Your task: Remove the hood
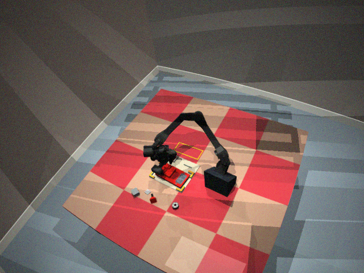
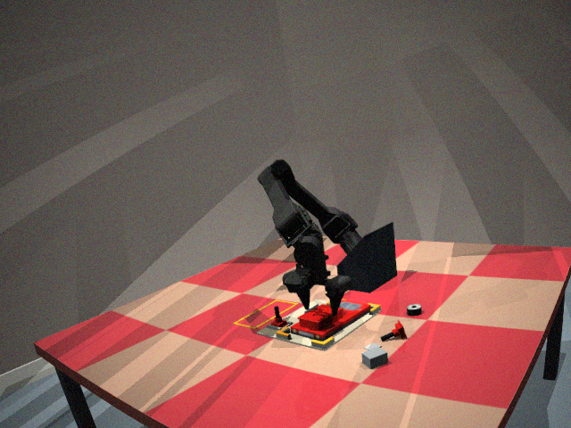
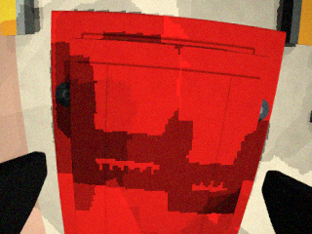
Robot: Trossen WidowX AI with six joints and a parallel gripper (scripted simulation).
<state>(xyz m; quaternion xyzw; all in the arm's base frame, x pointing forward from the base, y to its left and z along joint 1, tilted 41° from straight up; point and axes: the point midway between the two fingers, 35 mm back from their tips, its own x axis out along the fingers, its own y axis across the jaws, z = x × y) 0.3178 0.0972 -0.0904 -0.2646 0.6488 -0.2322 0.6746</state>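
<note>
Now: gripper tip 1 cm above the red hood.
</note>
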